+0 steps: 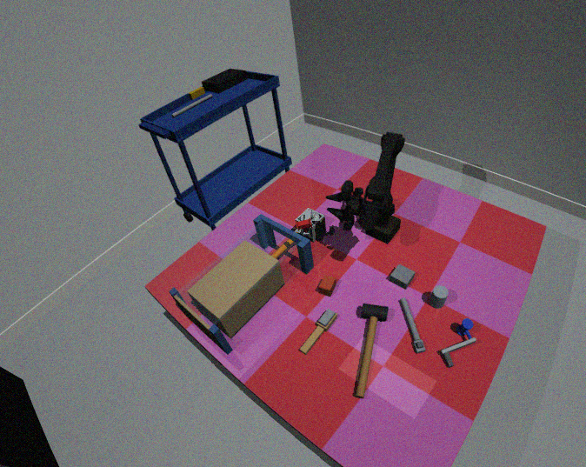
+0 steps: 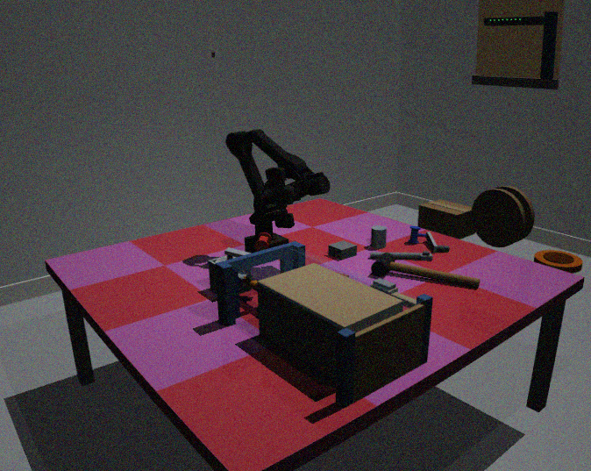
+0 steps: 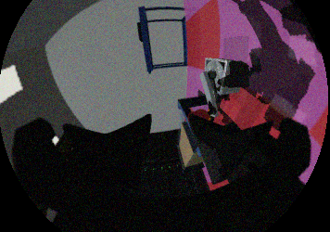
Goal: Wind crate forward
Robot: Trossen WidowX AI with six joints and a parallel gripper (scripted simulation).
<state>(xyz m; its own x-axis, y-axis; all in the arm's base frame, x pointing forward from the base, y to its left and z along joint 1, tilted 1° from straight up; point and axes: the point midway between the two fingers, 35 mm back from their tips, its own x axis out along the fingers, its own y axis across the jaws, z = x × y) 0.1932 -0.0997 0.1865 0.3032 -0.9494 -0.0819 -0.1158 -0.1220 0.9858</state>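
Now: gripper tip 12 cm above the red-knobbed winch handle, 8 cm to the left of it and 4 cm short of it. Round my gripper tip: frame (14 cm ahead, 13 cm below, 11 cm to the right); red knob (9 cm below, 8 cm ahead, 6 cm to the right); grey winch (21 cm below, 12 cm to the right, 3 cm behind).
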